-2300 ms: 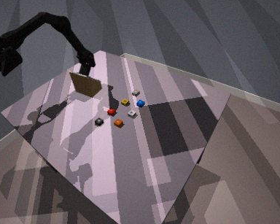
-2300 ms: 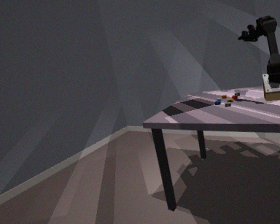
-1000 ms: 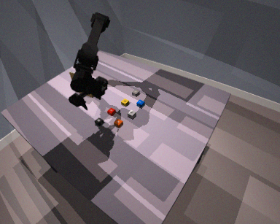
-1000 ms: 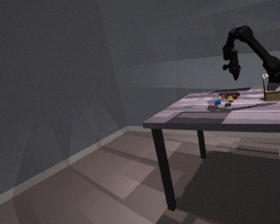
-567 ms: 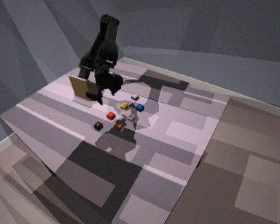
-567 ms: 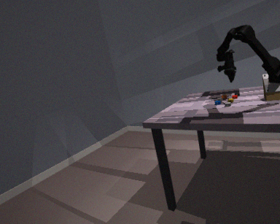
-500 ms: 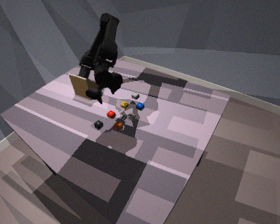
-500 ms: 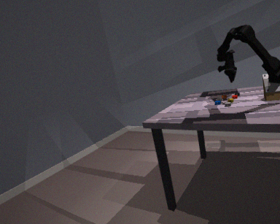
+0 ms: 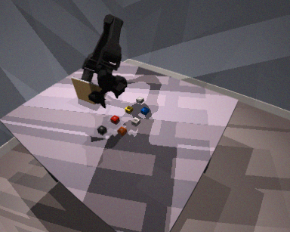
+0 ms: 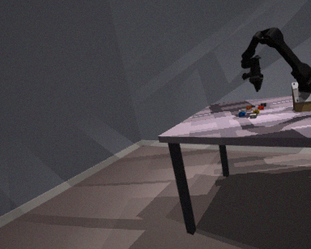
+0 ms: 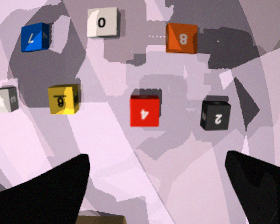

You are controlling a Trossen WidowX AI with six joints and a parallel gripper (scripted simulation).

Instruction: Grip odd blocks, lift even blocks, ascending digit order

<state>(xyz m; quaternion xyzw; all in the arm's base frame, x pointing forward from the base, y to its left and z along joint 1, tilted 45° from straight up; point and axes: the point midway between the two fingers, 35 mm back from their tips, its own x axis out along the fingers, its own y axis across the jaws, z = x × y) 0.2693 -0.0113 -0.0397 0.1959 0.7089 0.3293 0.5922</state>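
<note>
The white block is 9 cm ahead of my gripper tip, 6 cm to the left of it and 11 cm below it. Round my gripper tip: orange block 8 cm ahead, 3 cm to the right, 11 cm below; then black block 8 cm to the right, 11 cm below; then red block 11 cm below.
</note>
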